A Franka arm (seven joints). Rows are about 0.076 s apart.
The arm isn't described. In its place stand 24 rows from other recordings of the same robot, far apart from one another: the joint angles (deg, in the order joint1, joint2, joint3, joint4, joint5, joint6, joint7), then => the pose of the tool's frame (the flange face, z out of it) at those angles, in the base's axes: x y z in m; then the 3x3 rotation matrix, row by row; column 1 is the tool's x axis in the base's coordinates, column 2 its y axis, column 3 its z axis.
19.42, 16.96, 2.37, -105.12, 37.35, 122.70, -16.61 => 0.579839, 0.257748, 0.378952; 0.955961, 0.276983, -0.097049; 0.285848, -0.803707, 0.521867; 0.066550, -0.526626, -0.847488
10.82, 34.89, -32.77, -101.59, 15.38, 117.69, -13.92 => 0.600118, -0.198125, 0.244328; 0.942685, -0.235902, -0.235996; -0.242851, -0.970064, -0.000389; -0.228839, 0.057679, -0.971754
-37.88, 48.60, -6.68, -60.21, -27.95, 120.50, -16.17 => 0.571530, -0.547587, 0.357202; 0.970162, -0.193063, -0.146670; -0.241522, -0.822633, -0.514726; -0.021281, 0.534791, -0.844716
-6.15, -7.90, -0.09, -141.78, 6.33, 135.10, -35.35 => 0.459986, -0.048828, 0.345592; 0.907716, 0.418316, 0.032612; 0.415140, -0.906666, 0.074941; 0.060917, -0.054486, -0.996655
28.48, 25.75, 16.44, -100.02, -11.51, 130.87, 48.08 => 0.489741, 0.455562, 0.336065; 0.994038, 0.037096, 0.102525; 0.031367, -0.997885, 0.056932; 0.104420, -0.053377, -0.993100
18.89, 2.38, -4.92, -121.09, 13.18, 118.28, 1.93 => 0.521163, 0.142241, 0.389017; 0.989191, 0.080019, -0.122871; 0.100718, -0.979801, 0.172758; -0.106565, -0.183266, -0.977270
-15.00, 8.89, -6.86, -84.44, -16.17, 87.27, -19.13 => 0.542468, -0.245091, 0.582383; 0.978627, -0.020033, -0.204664; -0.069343, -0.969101, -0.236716; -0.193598, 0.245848, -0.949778
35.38, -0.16, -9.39, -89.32, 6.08, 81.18, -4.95 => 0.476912, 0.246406, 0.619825; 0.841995, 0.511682, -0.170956; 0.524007, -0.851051, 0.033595; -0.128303, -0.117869, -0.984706
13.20, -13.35, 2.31, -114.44, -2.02, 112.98, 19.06 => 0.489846, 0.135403, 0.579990; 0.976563, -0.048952, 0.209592; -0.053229, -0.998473, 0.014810; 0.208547, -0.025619, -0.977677
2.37, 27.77, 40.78, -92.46, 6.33, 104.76, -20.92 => 0.504286, 0.405807, 0.394099; 0.497554, 0.779779, -0.379981; 0.867336, -0.453769, 0.204502; -0.012957, -0.431322, -0.902105
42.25, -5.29, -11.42, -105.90, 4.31, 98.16, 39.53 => 0.452869, 0.274266, 0.554372; 0.982758, -0.164043, -0.085306; -0.159575, -0.985548, 0.056843; -0.093398, -0.042251, -0.994732
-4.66, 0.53, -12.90, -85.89, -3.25, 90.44, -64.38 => 0.531066, -0.173677, 0.654285; 0.685926, 0.726004, 0.049240; 0.727325, -0.681938, -0.077200; -0.022469, 0.088767, -0.995799
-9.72, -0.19, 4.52, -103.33, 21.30, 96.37, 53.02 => 0.551346, -0.014898, 0.532098; 0.458490, -0.885990, -0.069342; -0.813517, -0.449832, 0.368568; -0.357740, -0.112574, -0.927011
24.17, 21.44, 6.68, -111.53, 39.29, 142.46, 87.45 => 0.547152, 0.318909, 0.305184; 0.054286, -0.998466, 0.010906; -0.866791, -0.041699, 0.496925; -0.495708, -0.036429, -0.867725
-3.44, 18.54, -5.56, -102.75, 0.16, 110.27, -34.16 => 0.608617, -0.092346, 0.356439; 0.888037, 0.417877, -0.191752; 0.426031, -0.904707, 0.001436; -0.172880, -0.082967, -0.981442
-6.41, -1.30, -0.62, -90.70, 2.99, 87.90, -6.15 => 0.540200, -0.060898, 0.628191; 0.999701, -0.014661, -0.019586; -0.013560, -0.998384, 0.055184; -0.020363, -0.054901, -0.998284
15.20, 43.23, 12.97, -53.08, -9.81, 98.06, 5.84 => 0.702091, 0.285588, 0.449511; 0.939474, 0.339365, 0.047122; 0.339524, -0.940585, 0.004826; 0.045960, 0.011466, -0.998877
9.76, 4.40, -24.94, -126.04, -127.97, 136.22, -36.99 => 0.540088, -0.153050, 0.375009; -0.092679, 0.750176, 0.654711; 0.079274, 0.661013, -0.746175; -0.992535, -0.017253, -0.120731
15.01, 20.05, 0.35, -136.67, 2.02, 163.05, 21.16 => 0.494770, 0.134099, 0.184775; 0.985909, -0.131634, 0.103225; -0.136459, -0.989792, 0.041128; 0.096757, -0.054635, -0.993807
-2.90, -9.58, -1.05, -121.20, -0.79, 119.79, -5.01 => 0.517156, -0.036767, 0.500114; 0.989720, 0.022961, 0.141165; 0.025852, -0.999491, -0.018679; 0.140664, 0.022137, -0.989810
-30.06, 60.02, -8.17, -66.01, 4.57, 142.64, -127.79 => 0.642971, -0.458652, 0.187554; -0.002061, 0.979410, 0.201869; 0.974076, 0.047632, -0.221151; -0.226213, 0.196180, -0.954118
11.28, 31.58, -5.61, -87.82, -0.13, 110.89, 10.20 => 0.677714, 0.076605, 0.325001; 0.988361, -0.061916, -0.138958; -0.072024, -0.995018, -0.068928; -0.133998, 0.078134, -0.987897
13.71, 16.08, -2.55, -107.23, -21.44, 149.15, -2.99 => 0.643715, 0.136866, 0.412784; 0.767617, 0.418398, 0.485497; 0.526481, -0.843631, -0.105382; 0.365489, 0.336498, -0.867864
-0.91, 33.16, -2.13, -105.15, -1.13, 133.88, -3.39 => 0.637590, -0.032871, 0.207289; 0.996567, 0.026723, -0.078356; 0.024370, -0.999227, -0.030831; -0.079120, 0.028816, -0.996449
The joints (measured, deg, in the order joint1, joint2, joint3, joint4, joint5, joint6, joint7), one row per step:
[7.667 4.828 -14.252 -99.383 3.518 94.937 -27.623]
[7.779 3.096 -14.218 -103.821 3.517 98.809 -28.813]
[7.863 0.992 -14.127 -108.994 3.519 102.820 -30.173]
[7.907 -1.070 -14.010 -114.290 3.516 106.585 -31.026]
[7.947 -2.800 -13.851 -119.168 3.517 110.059 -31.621]
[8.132 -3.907 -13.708 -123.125 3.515 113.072 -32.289]
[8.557 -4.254 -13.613 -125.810 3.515 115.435 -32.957]
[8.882 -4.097 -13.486 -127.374 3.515 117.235 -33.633]
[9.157 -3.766 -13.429 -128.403 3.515 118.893 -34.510]
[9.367 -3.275 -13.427 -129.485 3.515 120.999 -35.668]
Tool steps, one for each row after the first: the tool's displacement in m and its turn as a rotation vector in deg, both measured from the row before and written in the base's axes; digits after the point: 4 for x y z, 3 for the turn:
[-0.0079 0.0001 -0.0144 0.405 -1.215 1.083]
[-0.0117 0.0008 -0.0169 0.513 -1.005 1.277]
[-0.0137 0.0014 -0.0188 0.457 -0.565 0.793]
[-0.0135 0.0023 -0.0189 0.355 -0.347 0.607]
[-0.0108 0.0036 -0.0176 0.222 -0.196 0.841]
[-0.0065 0.0051 -0.0149 0.068 -0.065 1.063]
[-0.0028 0.0042 -0.0111 -0.043 -0.126 1.025]
[-0.0008 0.0029 -0.0085 -0.075 -0.360 1.108]
[-0.0004 0.0018 -0.0096 -0.122 -0.612 1.242]

